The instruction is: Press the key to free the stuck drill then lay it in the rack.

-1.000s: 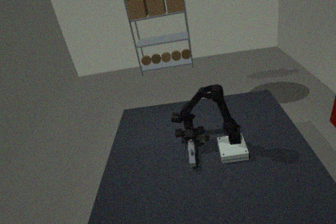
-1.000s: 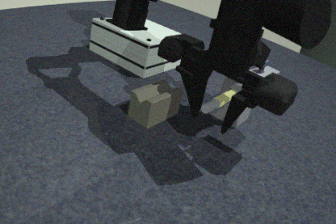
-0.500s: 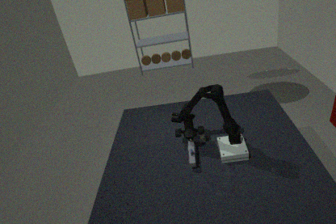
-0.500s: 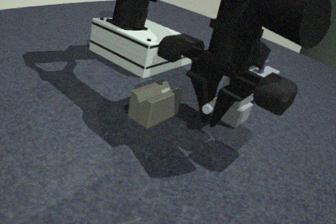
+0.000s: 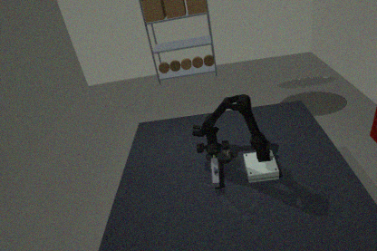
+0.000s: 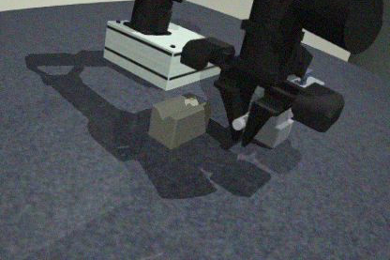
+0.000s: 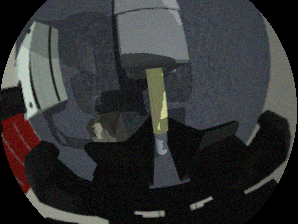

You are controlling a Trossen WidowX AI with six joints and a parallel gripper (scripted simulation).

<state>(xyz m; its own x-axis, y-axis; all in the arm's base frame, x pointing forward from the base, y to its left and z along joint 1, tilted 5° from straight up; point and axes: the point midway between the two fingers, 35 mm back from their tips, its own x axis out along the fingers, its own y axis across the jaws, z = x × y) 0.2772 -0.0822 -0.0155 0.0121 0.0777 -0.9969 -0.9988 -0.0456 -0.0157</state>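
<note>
Now: gripper tip 7 cm past the rack and 3 cm to the left of it. Round my gripper tip: yellow drill 4 cm to the left, 3 cm above; then light grey holder block 1 cm behind, 14 cm to the left, 2 cm above; then small dark key 1 cm behind, 17 cm to the left, 3 cm above.
</note>
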